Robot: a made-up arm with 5 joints.
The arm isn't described. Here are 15 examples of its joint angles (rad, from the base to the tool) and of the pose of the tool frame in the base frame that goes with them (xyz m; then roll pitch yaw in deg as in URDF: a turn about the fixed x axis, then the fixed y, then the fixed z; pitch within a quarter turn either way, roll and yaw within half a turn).
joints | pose
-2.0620 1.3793 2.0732 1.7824 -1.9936 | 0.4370 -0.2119 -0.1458 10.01 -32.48 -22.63
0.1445 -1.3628 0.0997 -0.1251 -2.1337 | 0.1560 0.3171 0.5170 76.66 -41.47 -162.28
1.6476 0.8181 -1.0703 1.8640 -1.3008 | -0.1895 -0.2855 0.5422 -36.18 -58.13 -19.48
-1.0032 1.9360 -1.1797 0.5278 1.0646 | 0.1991 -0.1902 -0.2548 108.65 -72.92 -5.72
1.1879 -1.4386 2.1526 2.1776 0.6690 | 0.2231 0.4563 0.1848 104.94 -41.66 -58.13
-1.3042 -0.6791 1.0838 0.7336 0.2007 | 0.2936 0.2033 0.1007 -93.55 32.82 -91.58
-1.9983 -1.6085 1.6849 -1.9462 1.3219 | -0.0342 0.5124 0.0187 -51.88 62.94 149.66
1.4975 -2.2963 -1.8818 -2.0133 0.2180 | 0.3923 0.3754 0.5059 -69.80 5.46 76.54
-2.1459 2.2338 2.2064 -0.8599 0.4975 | -0.0819 -0.3202 0.0978 -119.17 -30.37 -175.58
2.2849 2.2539 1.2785 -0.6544 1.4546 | 0.0359 -0.1833 0.2402 -97.77 -41.86 -166.03
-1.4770 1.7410 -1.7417 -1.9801 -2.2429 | 0.2353 -0.3767 -0.4697 -108.53 42.99 43.02
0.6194 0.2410 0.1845 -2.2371 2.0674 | -0.0604 -0.1432 0.6027 -156.39 -7.07 62.00
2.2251 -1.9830 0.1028 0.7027 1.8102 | -0.1198 0.4039 0.1747 -39.35 -31.52 -17.35
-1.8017 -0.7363 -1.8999 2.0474 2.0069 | 0.2518 0.4018 -0.4436 -32.79 -54.63 17.17
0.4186 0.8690 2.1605 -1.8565 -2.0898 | -0.2783 -0.0998 0.5622 49.61 20.47 140.16
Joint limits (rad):
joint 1: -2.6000..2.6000
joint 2: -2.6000..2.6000
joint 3: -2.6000..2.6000
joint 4: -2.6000..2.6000
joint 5: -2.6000..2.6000
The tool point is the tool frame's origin. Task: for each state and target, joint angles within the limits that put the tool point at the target. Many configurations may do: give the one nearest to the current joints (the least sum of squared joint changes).
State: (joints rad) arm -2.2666 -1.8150 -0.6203 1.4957 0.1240
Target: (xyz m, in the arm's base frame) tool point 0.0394 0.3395 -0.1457
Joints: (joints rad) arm -2.2153 -1.7736 -0.0315 1.4309 0.1400
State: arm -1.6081 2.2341 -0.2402 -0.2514 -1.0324
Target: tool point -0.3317 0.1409 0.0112
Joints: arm -1.9491 2.6000 0.2897 0.2657 -1.3043
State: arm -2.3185 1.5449 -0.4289 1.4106 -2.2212
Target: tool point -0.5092 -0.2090 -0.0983
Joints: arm -2.4561 1.9011 -1.1391 1.4955 -2.2029
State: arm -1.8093 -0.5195 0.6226 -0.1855 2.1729
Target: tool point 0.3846 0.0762 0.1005
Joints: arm -1.4110 -0.1302 0.8329 -0.2382 2.4302
